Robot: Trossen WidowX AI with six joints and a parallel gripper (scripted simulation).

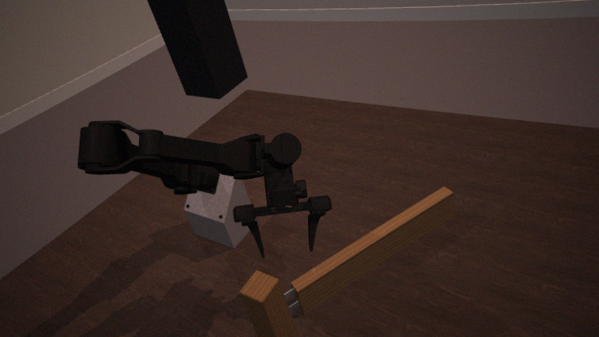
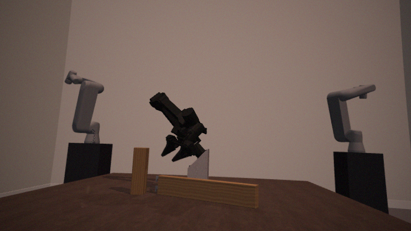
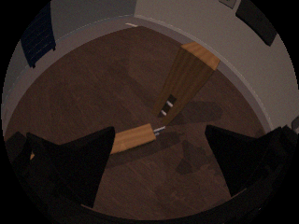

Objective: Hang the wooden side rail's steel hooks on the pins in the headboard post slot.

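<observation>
The headboard post is 2 cm ahead of my gripper tip, 10 cm to the right of it and 6 cm below it.
</observation>
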